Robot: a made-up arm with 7 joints.
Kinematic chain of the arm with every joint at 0, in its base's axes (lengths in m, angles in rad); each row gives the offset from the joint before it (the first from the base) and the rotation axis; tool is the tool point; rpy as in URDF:
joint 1: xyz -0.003 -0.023 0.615 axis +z
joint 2: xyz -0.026 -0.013 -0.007 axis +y
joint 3: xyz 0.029 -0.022 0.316 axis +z
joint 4: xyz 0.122 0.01 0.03 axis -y
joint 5: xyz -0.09 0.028 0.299 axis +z
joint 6: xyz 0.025 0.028 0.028 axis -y
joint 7: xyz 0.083 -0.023 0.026 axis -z
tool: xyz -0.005 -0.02 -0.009 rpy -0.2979 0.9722 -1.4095
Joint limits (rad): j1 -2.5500..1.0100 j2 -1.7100..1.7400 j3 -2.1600..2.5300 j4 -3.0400..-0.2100 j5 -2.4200..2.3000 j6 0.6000..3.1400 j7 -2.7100..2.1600
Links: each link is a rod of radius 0.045 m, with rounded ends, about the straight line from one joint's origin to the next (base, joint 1, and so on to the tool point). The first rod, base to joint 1, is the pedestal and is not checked.
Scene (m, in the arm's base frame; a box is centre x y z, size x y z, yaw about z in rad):
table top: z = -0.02
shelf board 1: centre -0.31 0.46 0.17 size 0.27 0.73 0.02 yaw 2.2
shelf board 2: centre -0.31 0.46 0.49 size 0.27 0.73 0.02 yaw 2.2
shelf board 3: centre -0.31 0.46 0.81 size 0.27 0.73 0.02 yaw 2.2
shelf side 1: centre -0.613 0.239 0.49 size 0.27 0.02 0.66 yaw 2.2
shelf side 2: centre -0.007 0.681 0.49 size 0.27 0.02 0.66 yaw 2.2
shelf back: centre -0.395 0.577 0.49 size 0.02 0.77 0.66 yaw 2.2
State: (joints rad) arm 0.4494 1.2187 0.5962 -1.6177 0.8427 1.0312 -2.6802
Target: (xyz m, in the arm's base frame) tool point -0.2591 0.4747 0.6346
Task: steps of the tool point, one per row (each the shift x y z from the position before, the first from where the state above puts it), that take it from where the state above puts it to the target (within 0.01 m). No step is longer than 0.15 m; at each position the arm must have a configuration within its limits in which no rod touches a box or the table.
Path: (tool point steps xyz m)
1: -0.1019 -0.0306 -0.0007
2: -0.0941 -0.0516 0.0146
3: -0.0787 -0.0702 0.0277
4: -0.0515 -0.0062 0.0877
5: -0.0406 -0.0266 0.0849
6: -0.0309 -0.0450 0.0754
7: -0.0387 0.0780 -0.0093
8: -0.0491 0.0681 -0.0013
9: -0.0583 0.0547 0.0106

